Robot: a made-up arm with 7 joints.
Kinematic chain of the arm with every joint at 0, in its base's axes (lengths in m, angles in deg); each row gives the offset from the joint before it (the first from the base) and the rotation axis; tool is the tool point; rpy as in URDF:
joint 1: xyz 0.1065 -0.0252 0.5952 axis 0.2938 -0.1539 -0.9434
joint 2: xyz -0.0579 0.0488 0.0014 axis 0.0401 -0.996 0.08
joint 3: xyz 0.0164 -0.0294 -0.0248 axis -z
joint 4: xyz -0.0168 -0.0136 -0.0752 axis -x
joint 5: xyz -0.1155 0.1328 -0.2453 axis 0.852 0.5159 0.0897
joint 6: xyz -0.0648 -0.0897 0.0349 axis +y
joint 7: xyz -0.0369 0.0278 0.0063 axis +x
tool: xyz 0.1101 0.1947 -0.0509 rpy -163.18 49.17 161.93
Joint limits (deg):
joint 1: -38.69..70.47
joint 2: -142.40..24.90
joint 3: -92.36..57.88
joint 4: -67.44..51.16
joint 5: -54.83..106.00
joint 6: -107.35..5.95
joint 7: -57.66..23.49
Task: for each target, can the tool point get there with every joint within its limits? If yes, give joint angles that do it. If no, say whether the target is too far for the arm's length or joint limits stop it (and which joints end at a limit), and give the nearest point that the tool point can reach.
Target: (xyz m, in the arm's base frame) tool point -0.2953 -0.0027 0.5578
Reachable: yes | joints -9.06 -31.56 -73.86 -32.62 46.86 -55.27 -43.54
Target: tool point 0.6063 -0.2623 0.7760
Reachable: no: joint limits stop it (at a limit: joint 1, joint 2, joint 3, joint 7) | nearest point 0.5198 -0.1307 0.7143 | short by 0.169 m
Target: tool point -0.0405 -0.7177 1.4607
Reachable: no: too far | nearest point -0.1174 -0.3312 1.0972 | short by 0.536 m
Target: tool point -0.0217 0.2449 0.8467
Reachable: yes | joints 31.91 -91.65 -34.98 -12.07 -9.05 -92.27 -13.10
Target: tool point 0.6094 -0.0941 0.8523
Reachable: no: joint limits stop it (at a limit: joint 1, joint 2, joint 3, joint 5, joint 6, joint 7) | nearest point 0.5569 -0.0402 0.8016 | short by 0.091 m
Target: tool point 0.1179 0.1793 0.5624
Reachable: yes | joints 48.42 -59.36 24.68 -52.23 88.25 -67.55 14.51
